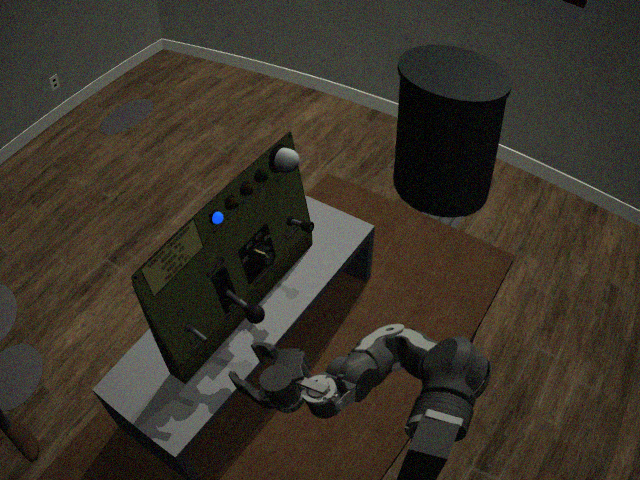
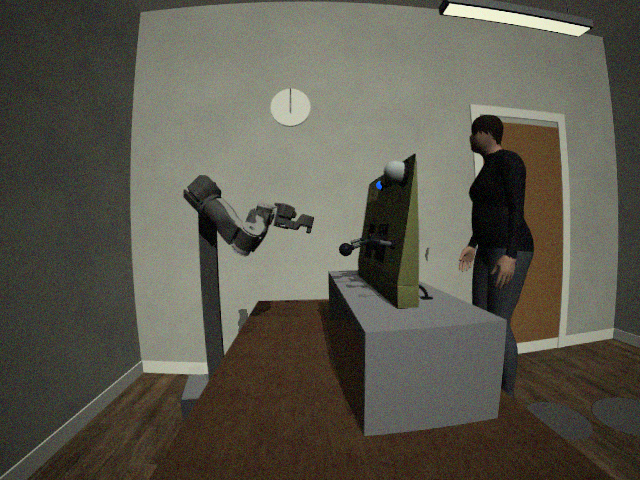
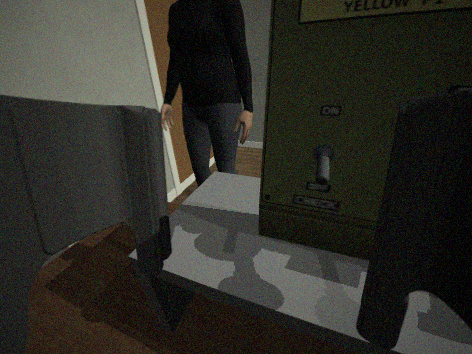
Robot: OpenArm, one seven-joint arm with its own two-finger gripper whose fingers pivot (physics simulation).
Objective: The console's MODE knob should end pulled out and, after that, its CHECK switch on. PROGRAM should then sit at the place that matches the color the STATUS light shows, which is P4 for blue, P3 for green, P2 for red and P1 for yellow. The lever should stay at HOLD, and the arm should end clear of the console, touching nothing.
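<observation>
The olive console (image 1: 178, 310) (image 2: 408, 268) (image 3: 300, 75) shows a blue STATUS light (image 1: 217, 217) (image 2: 378, 184). The CHECK switch (image 1: 196, 333) (image 3: 324, 167) points down, away from its ON label. The black knob at the right, apparently MODE (image 1: 308, 225), stands off the panel on a shaft; whether it is pulled out is unclear. The dial, apparently PROGRAM (image 1: 261, 252), has a pale pointer; its place is unreadable. The ball-ended lever (image 1: 254, 313) (image 2: 345, 249) sticks out; its label is unreadable. My gripper (image 1: 244, 360) (image 2: 309, 227) (image 3: 254, 201) is partly open, empty, and apart from the console.
The console stands on a grey bench (image 1: 336, 227) (image 2: 434, 372) (image 3: 225, 190). A white dome (image 1: 285, 159) (image 2: 395, 171) and several dark lamps are on its upper part. A person (image 2: 498, 206) (image 3: 210, 60) stands behind it. A large dark cylinder (image 1: 448, 144) stands beyond the brown mat (image 1: 439, 279).
</observation>
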